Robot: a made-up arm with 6 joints.
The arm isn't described. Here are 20 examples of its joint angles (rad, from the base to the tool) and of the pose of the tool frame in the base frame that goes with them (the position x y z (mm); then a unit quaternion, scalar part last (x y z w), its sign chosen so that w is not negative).
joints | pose
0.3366 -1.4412 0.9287 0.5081 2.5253 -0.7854 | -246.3 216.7 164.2 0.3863 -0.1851 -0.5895 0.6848
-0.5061 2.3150 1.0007 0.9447 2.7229 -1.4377 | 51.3 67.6 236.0 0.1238 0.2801 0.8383 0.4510
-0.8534 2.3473 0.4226 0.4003 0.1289 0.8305 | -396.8 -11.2 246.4 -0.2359 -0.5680 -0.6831 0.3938
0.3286 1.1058 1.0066 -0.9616 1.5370 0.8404 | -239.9 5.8 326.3 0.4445 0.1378 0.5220 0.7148
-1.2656 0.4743 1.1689 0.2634 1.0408 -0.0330 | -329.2 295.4 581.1 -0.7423 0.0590 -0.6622 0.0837
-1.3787 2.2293 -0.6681 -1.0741 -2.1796 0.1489 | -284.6 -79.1 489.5 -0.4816 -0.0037 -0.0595 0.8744
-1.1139 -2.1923 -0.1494 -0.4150 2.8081 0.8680 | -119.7 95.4 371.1 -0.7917 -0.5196 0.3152 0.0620
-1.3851 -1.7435 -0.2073 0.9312 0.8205 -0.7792 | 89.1 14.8 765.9 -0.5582 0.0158 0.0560 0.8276
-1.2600 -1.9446 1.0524 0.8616 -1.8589 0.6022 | 182.3 -104.0 438.2 -0.1799 0.8774 -0.0160 0.4444
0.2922 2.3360 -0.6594 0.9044 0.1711 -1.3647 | -227.5 37.6 733.0 -0.2751 0.3793 -0.8730 0.1352
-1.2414 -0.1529 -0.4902 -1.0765 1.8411 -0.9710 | -400.4 148.6 887.9 -0.4923 -0.4988 0.7003 0.1357
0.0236 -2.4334 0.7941 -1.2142 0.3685 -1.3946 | 233.6 -246.8 499.5 0.2237 -0.8859 0.3978 0.0827
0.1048 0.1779 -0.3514 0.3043 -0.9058 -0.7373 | -205.4 448.0 613.1 -0.7689 0.0337 0.1867 0.6106
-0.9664 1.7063 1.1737 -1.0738 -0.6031 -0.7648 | -534.2 -239.4 350.4 -0.1095 -0.2224 -0.2864 0.9255
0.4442 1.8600 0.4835 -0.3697 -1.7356 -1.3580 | -252.5 -205.7 772.0 -0.2822 -0.2310 0.3176 0.8753
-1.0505 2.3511 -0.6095 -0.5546 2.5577 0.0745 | -50.3 -79.7 358.8 -0.2174 0.2384 0.5101 0.7973
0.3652 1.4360 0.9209 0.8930 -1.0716 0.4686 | -579.4 42.2 472.9 -0.6773 -0.6352 0.1480 0.3405
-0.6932 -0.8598 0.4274 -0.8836 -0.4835 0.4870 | -21.4 127.8 459.5 0.4474 -0.8810 -0.1389 0.0661
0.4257 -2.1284 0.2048 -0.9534 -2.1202 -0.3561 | 41.5 253.7 608.0 -0.3357 -0.3378 0.8519 0.2178
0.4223 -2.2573 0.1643 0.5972 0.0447 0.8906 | 66.1 -139.2 370.1 0.3441 -0.8271 0.1241 0.4268
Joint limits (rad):
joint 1: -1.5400..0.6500
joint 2: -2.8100..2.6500
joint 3: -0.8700..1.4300
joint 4: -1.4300..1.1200
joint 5: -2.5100..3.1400
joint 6: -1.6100..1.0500
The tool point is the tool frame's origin. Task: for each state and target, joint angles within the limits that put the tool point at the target. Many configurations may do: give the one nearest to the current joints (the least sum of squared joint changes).
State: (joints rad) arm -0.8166 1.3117 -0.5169 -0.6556 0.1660 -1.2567
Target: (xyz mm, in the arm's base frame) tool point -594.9 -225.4 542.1
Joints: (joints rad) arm -0.9237 1.5892 -0.3793 -0.2530 0.0164 -1.5480
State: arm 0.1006 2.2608 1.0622 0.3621 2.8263 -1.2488
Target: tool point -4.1 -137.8 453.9
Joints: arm 0.4446 1.8712 0.7086 0.3684 3.1400 -0.9860
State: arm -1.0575 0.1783 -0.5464 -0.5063 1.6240 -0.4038
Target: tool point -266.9 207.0 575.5
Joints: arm -1.3525 -0.4464 -0.3197 -0.2742 1.5304 0.3845
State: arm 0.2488 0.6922 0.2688 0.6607 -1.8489 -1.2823
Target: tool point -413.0 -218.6 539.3
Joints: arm -0.0140 0.9071 0.6186 0.3184 -1.8356 -1.5198
